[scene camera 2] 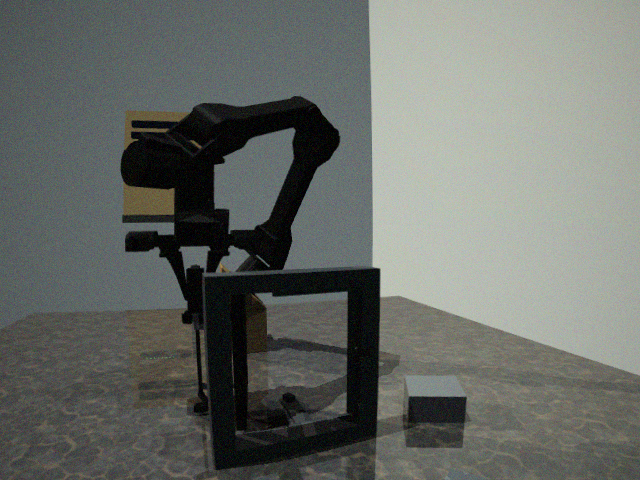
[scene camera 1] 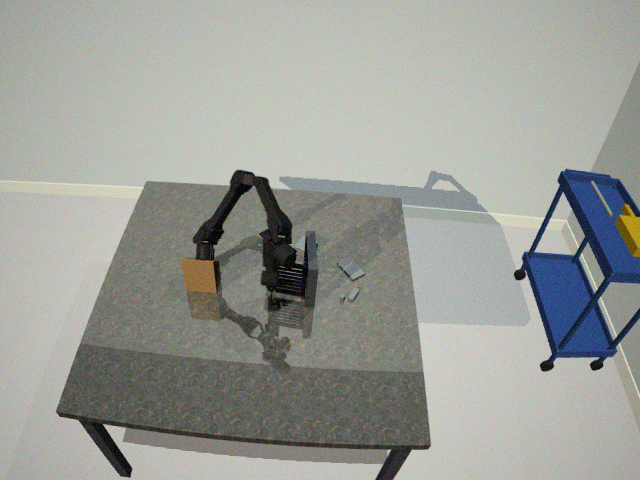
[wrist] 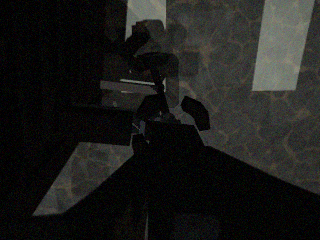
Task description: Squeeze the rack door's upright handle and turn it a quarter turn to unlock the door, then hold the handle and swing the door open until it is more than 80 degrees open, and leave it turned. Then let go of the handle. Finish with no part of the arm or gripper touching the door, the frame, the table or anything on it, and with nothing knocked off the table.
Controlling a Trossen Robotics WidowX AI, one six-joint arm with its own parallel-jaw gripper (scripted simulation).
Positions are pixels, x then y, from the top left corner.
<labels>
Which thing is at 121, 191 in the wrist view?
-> The gripper.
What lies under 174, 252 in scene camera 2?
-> The gripper.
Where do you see a dark rack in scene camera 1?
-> At 310, 259
</labels>
